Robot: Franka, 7 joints.
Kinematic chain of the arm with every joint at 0, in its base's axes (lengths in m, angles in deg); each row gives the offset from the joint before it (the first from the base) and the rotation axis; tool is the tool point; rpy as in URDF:
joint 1: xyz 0 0 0.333 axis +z
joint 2: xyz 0 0 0 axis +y
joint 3: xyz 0 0 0.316 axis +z
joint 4: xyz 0.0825 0 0 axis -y
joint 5: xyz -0.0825 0 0.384 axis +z
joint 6: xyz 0 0 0 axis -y
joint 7: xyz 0.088 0 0 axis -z
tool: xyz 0 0 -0.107 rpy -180 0 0
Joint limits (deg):
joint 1: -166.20..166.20
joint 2: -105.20..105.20
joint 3: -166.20..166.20
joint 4: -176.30..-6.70
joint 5: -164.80..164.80
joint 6: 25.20..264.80
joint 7: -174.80..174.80
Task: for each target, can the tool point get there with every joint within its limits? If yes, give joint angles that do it. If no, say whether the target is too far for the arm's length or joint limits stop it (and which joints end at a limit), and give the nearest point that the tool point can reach.
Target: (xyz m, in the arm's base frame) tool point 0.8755 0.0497 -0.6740
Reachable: no: too far | nearest point 0.5879 0.0334 -0.2641 | short by 0.501 m
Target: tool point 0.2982 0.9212 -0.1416
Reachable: no: too far | nearest point 0.2372 0.7329 -0.0446 | short by 0.220 m
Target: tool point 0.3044 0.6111 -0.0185
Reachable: yes | joints 33.88 82.45 32.10 -70.56 69.82 113.37 29.90
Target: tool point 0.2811 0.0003 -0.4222
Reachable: no: joint limits stop it (at a limit: joint 2) | nearest point 0.2813 0.0003 -0.3608 | short by 0.061 m
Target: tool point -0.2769 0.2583 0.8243
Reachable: yes | joints 26.45 -84.09 35.55 -112.87 -119.46 146.46 7.81
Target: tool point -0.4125 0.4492 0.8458
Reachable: yes | joints -61.60 -77.28 -16.78 -64.45 16.87 204.33 26.84
